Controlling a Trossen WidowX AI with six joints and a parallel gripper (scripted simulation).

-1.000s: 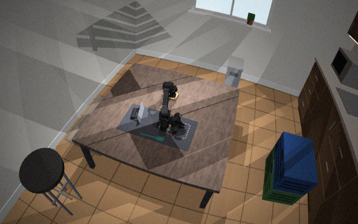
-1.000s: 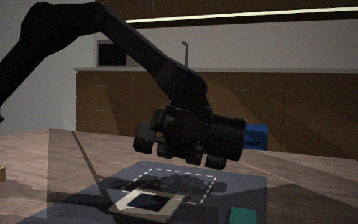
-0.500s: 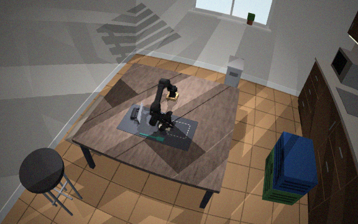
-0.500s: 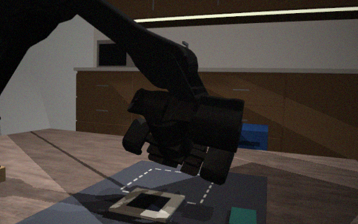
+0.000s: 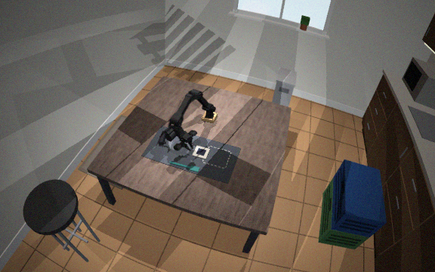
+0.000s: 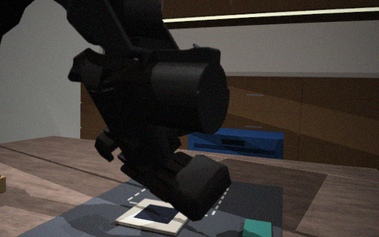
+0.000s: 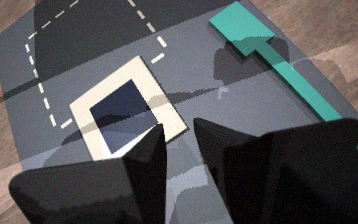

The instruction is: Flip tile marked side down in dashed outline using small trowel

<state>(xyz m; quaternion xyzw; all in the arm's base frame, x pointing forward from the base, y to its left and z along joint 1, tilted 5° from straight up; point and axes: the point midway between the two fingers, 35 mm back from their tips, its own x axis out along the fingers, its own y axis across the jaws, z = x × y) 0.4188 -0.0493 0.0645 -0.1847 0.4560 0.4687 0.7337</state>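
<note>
The trowel is 120 mm behind my gripper tip, 220 mm to the right of it and 30 mm below it. Round my gripper tip: tile: 40 mm behind, 60 mm to the left, 50 mm below; then grey mat: 30 mm behind, 10 mm to the right, 70 mm below; then teal tool: 110 mm ahead, 50 mm below.
</note>
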